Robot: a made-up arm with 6 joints. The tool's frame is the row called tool.
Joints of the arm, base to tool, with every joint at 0 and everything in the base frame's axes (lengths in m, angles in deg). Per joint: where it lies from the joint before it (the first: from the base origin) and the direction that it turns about. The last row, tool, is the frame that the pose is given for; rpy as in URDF.
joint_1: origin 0 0 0.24 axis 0 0 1
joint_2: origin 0 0 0 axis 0 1 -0.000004
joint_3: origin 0.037 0 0.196 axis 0 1 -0.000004
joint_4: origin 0.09 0 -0.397 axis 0 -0.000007 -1
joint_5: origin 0 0 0 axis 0 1 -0.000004
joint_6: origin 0.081 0 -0.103 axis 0 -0.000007 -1
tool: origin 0 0 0 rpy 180 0 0
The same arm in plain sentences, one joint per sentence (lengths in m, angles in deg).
The arm has six revolute joints in a row. What follows holds with every joint at zero, and every direction is one of the base frame's.
The first joint lies 0.24 m along +z from the base frame's origin and rotates about +z.
The second joint lies at the same point as the first joint and rotates about +y.
The third joint lies 0.037 m along +x and 0.196 m along +z from the second joint and rotates about +y.
The fourth joint lies 0.09 m along +x and 0.397 m along -z from the third joint and rotates about -z.
The fifth joint lies at the same point as the fourth joint and rotates about +y.
The sixth joint lies 0.081 m along +x and 0.103 m along -z from the fifth joint and rotates about -z.
The tool frame, which is the frame that the pose is given for, lies at the same point as the sixth joint; its axes are the base frame's turned by roll 180, pitch 0 and yaw 0 deg (as in URDF: about the fixed x, then y, then z).

